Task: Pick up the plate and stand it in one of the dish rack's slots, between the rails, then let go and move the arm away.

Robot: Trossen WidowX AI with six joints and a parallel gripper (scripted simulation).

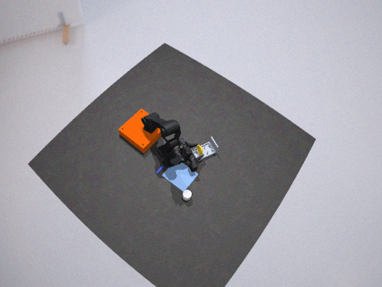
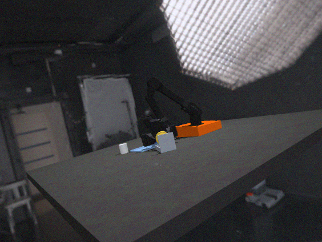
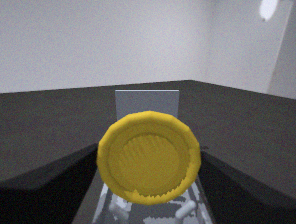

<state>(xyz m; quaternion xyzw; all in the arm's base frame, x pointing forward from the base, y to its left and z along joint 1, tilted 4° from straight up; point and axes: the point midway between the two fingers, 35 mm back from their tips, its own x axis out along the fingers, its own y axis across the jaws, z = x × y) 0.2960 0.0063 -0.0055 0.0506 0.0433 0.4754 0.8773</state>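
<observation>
The plate lies 10 mm to the right of my gripper tip. From my gripper tip the other things lie so: white cup: 60 mm ahead, 260 mm to the right, 30 mm below; grey dish rack: 10 mm ahead, 20 mm to the left, 30 mm below; blue spoon: 140 mm behind, 180 mm to the right, 50 mm below.
</observation>
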